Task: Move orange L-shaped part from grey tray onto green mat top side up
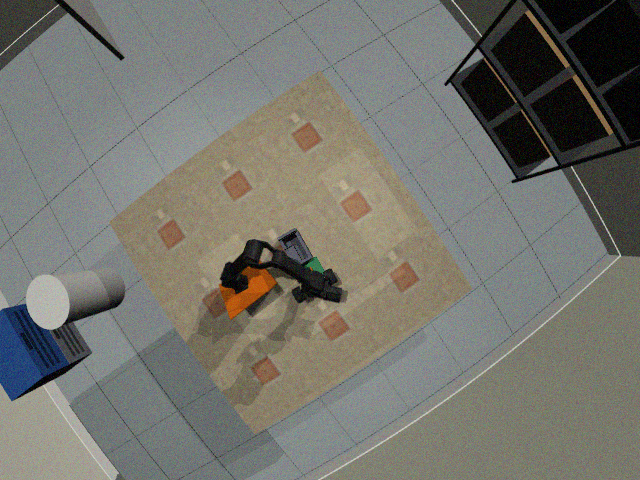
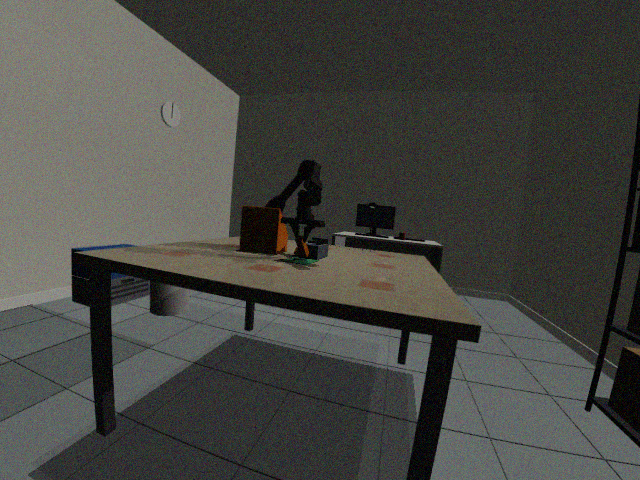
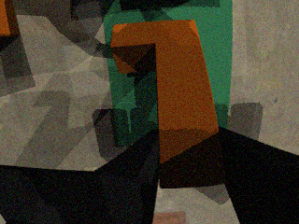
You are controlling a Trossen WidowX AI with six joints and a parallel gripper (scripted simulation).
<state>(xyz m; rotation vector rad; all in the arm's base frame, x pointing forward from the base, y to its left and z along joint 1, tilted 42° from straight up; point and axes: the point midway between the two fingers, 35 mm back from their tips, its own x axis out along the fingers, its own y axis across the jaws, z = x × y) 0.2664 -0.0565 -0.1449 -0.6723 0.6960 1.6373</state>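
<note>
My gripper tip is now 2 cm past the orange L-shaped part, 3 cm to the right of it and 3 cm above it. Also, from my gripper tip: green mat: 2 cm to the left, 10 cm below.
</note>
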